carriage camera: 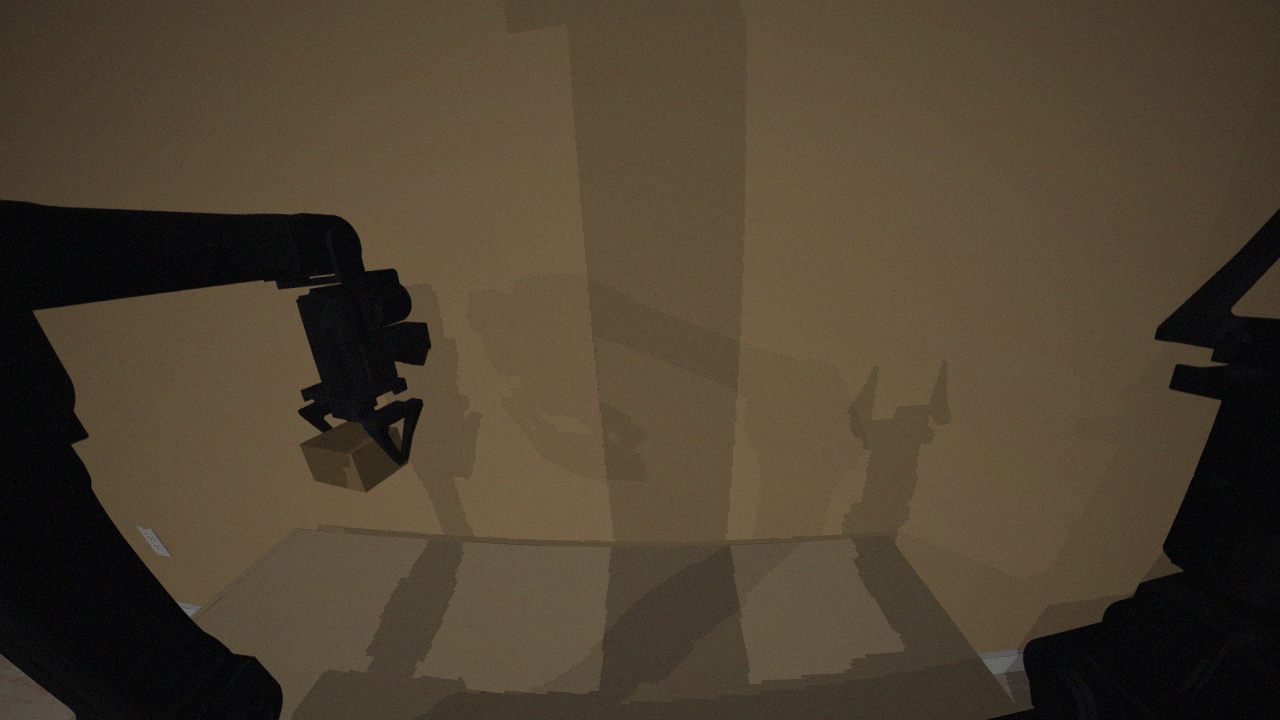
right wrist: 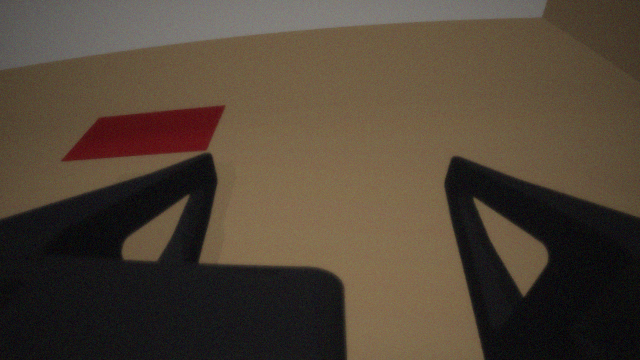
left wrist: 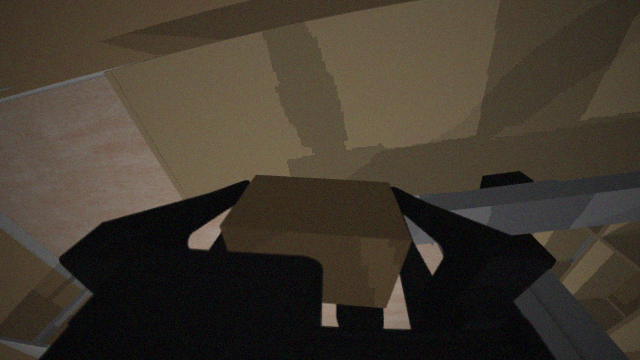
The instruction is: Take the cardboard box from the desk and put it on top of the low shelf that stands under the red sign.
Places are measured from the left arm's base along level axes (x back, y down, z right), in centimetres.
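Pixels of known places: left gripper, fingertip midpoint: (carriage camera: 376,456) (left wrist: 319,191); right gripper, fingertip midpoint: (right wrist: 331,168).
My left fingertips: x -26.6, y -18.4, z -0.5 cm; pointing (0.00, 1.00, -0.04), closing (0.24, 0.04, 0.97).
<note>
For each thing: its top centre in the pictures, then the offset to it from my left fingertips. Level surfaces: height alone.
- brown cardboard box, middle of its top: (left wrist: 312,276) (carriage camera: 348,435) dx +2.3, dy -4.5, dz -0.5 cm
- low shelf, its level: dy +28.7 cm
- red sign, middle of its top: (right wrist: 159,111) dx -16.1, dy -95.4, dz +18.5 cm
- Pinkish floor, its level: dy +89.7 cm
- white wall outlet, middle of its top: (carriage camera: 144,527) dx -26.3, dy +44.0, dz -119.6 cm
My left gripper (carriage camera: 362,438) (left wrist: 319,191) is shut on the brown cardboard box (carriage camera: 335,465) (left wrist: 310,207). The box hangs tilted in the air in the carriage view, in front of the wall and higher than the low shelf's top. The low shelf (carriage camera: 519,617) (left wrist: 215,115) stands against the wall; its flat tan top fills the lower middle of the carriage view and the upper part of the left wrist view. The red sign (right wrist: 150,132) is on the wall at the left of the right wrist view. My right gripper (right wrist: 331,168) is open and empty, pointing at the wall.
Shadows of the arms and rail fall on the wall (carriage camera: 492,179) and the shelf top. A grey bar (left wrist: 540,200) of the base crosses the right of the left wrist view. Pinkish floor (left wrist: 75,150) shows left of the shelf. A white wall outlet (carriage camera: 153,540) is at the left.
</note>
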